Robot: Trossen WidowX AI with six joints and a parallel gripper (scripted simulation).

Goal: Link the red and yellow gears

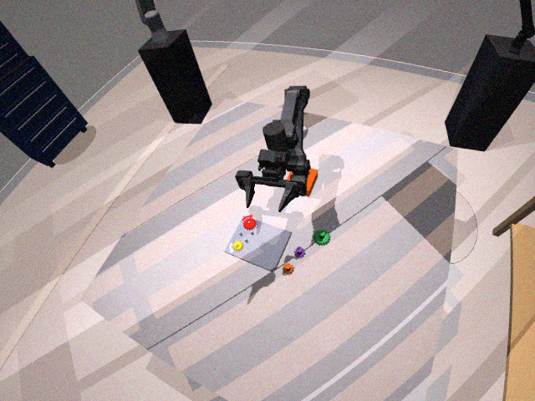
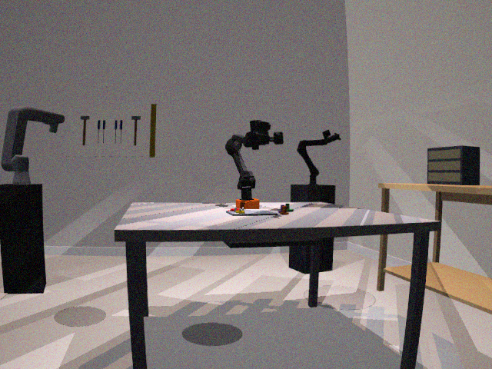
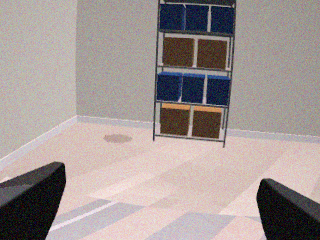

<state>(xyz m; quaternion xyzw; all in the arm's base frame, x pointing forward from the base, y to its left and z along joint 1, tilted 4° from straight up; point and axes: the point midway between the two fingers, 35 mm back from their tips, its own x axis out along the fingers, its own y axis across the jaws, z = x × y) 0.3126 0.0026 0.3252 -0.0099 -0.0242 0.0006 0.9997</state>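
The purple gear lies 35 cm below my gripper tip, 8 cm to the left of it and 4 cm behind it. From my gripper tip the other things lie so: green gear (35 cm below, 15 cm to the left, 11 cm behind); then yellow gear (35 cm below, 16 cm to the right, 2 cm behind); then orange gear (35 cm below, 5 cm to the left, 3 cm ahead).
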